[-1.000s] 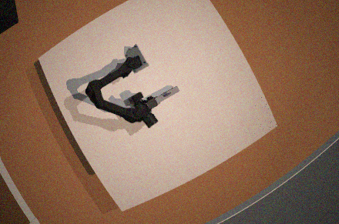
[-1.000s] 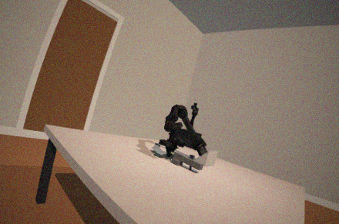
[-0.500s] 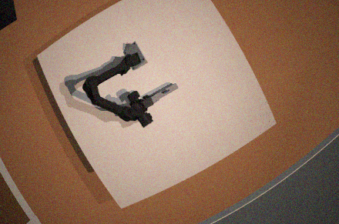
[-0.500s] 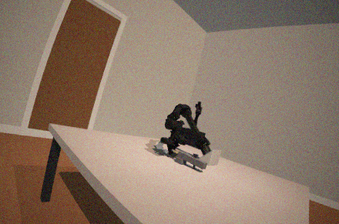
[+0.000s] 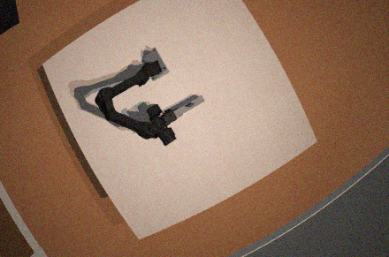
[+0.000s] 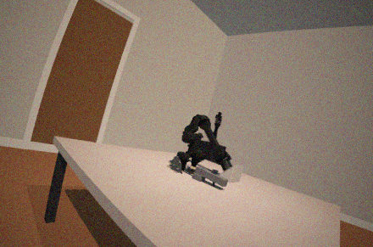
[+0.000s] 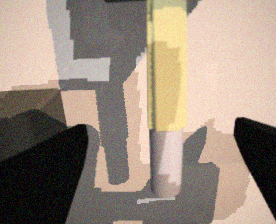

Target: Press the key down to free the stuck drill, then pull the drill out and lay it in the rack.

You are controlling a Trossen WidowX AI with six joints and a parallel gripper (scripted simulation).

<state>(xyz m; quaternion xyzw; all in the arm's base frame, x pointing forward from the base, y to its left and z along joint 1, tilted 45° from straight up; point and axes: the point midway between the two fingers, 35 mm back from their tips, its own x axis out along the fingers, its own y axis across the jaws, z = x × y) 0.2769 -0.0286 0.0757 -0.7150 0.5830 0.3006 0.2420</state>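
My gripper tip is now 1 cm past the drill, 5 cm to the right of it and 3 cm below it. Round my gripper tip: grey holder block: 2 cm behind, 15 cm to the left, 2 cm above; then grey-tan fixture block: 7 cm behind, 3 cm to the right; then dark blue key: 3 cm behind, 17 cm to the left, 3 cm above.
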